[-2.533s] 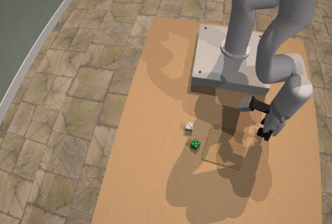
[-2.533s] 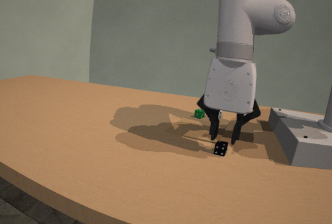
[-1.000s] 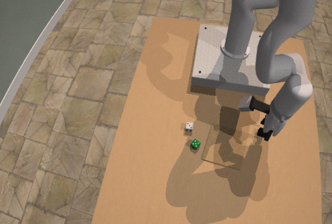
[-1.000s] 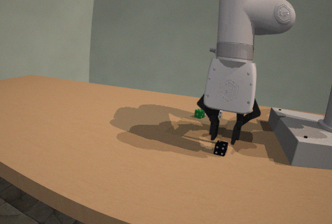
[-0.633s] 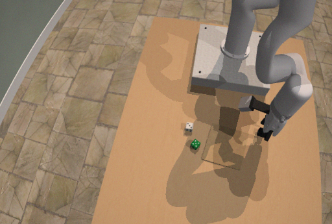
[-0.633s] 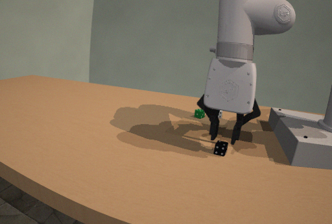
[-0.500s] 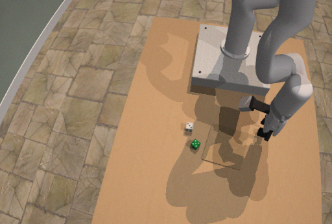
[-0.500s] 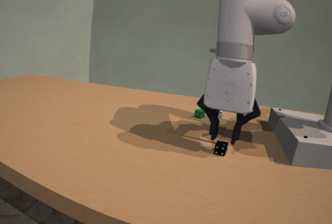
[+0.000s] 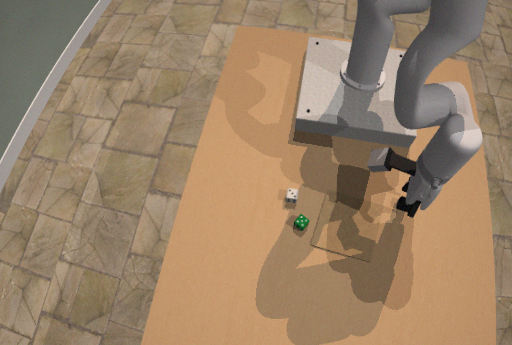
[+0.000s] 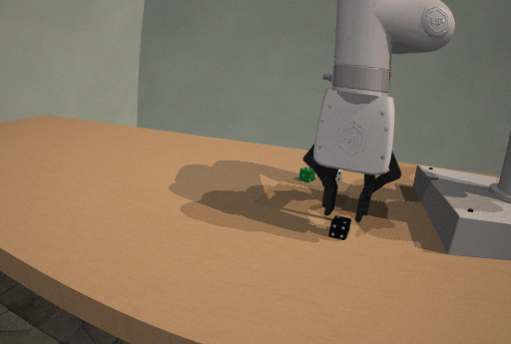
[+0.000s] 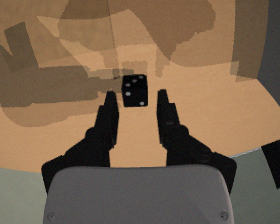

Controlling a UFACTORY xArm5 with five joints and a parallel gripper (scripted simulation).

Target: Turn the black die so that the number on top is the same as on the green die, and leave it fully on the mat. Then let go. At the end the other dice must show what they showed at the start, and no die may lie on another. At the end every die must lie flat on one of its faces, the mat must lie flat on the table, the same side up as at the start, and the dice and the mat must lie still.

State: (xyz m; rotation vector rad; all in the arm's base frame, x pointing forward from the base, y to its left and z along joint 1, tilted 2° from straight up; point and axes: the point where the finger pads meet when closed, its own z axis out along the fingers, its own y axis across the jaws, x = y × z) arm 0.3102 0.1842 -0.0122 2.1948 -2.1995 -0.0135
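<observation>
The black die is 4 cm below my hand. Round my hand: tan mat (11 cm to the right, 9 cm ahead, 5 cm below); then green die (21 cm to the right, 13 cm ahead, 4 cm below); then white die (26 cm to the right, 7 cm ahead, 4 cm below).
</observation>
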